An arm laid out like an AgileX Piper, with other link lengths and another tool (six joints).
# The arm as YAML. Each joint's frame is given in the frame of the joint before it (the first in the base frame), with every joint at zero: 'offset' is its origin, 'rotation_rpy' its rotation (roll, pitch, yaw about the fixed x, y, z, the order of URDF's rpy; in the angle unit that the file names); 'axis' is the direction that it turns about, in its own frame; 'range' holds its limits. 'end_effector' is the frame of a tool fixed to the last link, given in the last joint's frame.
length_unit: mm
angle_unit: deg
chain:
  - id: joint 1
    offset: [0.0, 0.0, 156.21]
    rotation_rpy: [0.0, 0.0, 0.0]
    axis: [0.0, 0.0, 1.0]
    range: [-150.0, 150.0]
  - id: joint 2
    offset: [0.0, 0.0, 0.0]
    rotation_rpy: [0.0, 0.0, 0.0]
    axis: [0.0, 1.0, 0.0]
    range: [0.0, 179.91]
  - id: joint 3
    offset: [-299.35, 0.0, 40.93]
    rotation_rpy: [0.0, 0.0, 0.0]
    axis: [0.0, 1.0, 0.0]
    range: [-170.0, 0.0]
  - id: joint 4
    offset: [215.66, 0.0, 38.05]
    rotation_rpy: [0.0, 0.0, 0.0]
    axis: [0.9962, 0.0, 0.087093]
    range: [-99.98, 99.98]
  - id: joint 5
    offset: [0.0, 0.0, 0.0]
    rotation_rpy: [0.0, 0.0, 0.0]
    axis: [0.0, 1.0, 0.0]
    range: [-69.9, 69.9]
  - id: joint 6
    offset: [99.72, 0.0, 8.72]
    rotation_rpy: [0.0, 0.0, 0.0]
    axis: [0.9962, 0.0, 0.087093]
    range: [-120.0, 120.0]
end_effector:
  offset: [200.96, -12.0, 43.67]
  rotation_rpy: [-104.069, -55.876, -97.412]
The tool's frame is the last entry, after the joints.
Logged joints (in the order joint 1, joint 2, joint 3, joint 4, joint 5, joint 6), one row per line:
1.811 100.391 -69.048 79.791 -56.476 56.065
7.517 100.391 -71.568 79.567 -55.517 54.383
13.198 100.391 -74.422 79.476 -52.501 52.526
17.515 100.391 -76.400 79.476 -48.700 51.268
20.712 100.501 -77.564 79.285 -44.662 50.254
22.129 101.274 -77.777 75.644 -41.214 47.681
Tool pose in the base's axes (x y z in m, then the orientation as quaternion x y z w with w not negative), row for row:
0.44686 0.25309 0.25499 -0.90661 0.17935 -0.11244 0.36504
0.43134 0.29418 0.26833 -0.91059 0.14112 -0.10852 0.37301
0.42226 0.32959 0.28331 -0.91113 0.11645 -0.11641 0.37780
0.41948 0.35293 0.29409 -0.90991 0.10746 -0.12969 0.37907
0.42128 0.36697 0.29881 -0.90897 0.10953 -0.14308 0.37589
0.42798 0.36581 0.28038 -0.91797 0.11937 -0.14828 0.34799
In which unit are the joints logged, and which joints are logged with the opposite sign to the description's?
The joints are logged in degrees. Opposite sign: joint 5, joint 6.
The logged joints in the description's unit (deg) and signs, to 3 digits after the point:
1.811 100.391 -69.048 79.791 56.476 -56.065
7.517 100.391 -71.568 79.567 55.517 -54.383
13.198 100.391 -74.422 79.476 52.501 -52.526
17.515 100.391 -76.400 79.476 48.700 -51.268
20.712 100.501 -77.564 79.285 44.662 -50.254
22.129 101.274 -77.777 75.644 41.214 -47.681

